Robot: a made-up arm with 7 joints. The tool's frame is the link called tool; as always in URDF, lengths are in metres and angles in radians.
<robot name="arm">
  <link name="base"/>
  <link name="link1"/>
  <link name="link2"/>
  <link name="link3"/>
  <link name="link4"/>
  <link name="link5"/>
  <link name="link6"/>
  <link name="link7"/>
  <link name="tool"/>
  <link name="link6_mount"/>
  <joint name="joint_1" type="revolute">
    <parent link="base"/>
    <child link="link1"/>
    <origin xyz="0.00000 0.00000 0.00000" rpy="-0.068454 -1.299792 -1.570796"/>
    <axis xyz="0 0 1"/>
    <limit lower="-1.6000" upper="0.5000"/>
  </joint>
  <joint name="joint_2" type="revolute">
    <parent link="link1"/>
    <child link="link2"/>
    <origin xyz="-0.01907 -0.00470 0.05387" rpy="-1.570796 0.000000 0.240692"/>
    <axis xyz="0 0 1"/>
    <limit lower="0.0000" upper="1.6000"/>
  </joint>
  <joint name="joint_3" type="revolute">
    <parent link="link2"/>
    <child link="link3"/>
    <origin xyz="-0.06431 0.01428 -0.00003" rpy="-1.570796 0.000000 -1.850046"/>
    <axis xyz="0 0 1"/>
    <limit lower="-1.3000" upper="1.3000"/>
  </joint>
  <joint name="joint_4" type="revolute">
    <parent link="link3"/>
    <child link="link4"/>
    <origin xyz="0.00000 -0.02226 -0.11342" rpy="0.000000 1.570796 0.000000"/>
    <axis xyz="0 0 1"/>
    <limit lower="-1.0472" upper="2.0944"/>
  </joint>
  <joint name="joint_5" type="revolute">
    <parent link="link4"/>
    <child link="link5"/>
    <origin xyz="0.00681 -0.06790 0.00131" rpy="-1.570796 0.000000 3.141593"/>
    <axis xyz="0 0 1"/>
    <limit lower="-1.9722" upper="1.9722"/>
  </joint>
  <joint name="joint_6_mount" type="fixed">
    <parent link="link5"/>
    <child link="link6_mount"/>
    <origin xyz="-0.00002 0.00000 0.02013"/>
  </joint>
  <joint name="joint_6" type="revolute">
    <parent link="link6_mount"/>
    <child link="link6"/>
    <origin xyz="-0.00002 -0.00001 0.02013" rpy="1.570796 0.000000 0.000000"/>
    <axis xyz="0 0 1"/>
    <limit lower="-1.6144" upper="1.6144"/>
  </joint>
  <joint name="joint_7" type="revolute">
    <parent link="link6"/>
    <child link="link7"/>
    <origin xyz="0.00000 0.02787 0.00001" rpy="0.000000 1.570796 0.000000"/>
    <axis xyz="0 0 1"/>
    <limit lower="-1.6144" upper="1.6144"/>
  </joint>
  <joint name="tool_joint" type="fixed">
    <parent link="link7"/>
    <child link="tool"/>
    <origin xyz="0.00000 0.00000 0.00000" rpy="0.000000 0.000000 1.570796"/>
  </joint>
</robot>
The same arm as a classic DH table. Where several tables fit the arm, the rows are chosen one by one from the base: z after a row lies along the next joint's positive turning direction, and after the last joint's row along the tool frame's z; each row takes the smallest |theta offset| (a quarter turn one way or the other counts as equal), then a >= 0, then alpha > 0; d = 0 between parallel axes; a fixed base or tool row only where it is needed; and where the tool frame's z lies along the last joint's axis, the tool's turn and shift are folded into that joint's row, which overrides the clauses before.
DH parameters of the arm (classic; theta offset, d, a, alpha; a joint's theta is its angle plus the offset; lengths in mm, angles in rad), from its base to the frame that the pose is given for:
base (fixed): -0.071 0 0 -1.3004
joint_1: -1.3111 53.9 -19.6 -1.5708
joint_2: 1.2915 0 -4 1.5708
joint_3: 1.5708 -179.2 22.3 -1.5708
joint_4: 1.5708 1.3 6.8 1.5708
joint_5: 0 108.2 0 -1.5708
joint_6: -1.5708 0 27.9 1.5708
joint_7: 0 0 0 0
Joint limits (rad, base to tool): -1.6..0.5 0..1.6 -1.3..1.3 -1.0472..2.0944 -1.9722..1.9722 -1.6144..1.6144 -1.6144..1.6144

